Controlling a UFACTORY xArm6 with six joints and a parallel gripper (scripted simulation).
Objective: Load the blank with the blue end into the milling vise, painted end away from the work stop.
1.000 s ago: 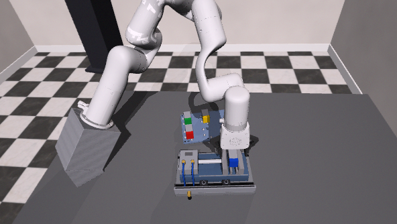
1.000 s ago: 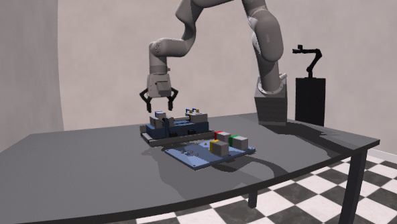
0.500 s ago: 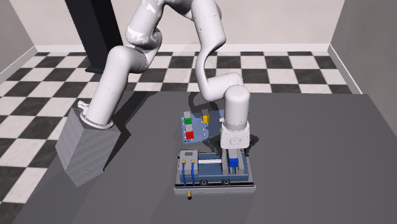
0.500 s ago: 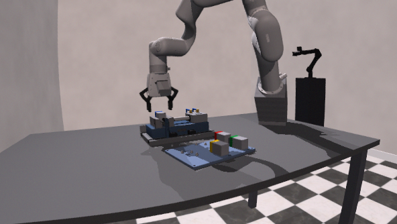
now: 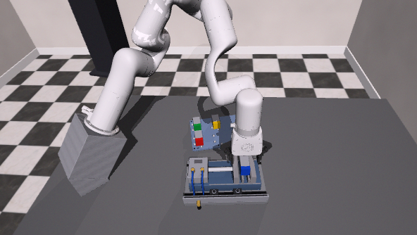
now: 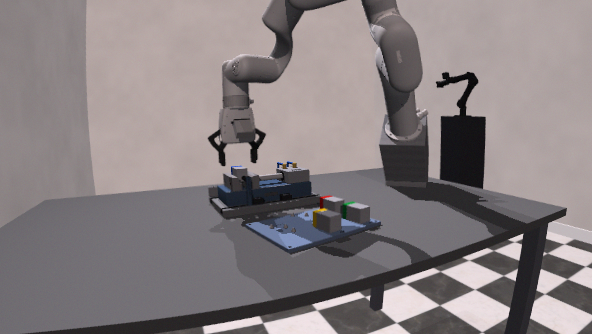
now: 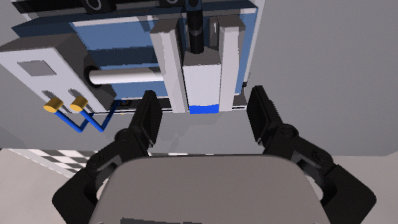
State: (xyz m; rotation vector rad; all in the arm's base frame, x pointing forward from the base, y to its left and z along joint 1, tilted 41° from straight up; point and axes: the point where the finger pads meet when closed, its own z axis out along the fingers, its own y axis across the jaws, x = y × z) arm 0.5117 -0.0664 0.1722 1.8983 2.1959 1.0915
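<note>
Now: the blue-ended blank 40 mm below my hand. Also, from my hand: moving jaw (30 mm behind, 10 mm to the right, 60 mm below); then hose block (160 mm behind, 50 mm to the right, 60 mm below); then fixed jaw (20 mm ahead, 10 mm to the left, 60 mm below).
</note>
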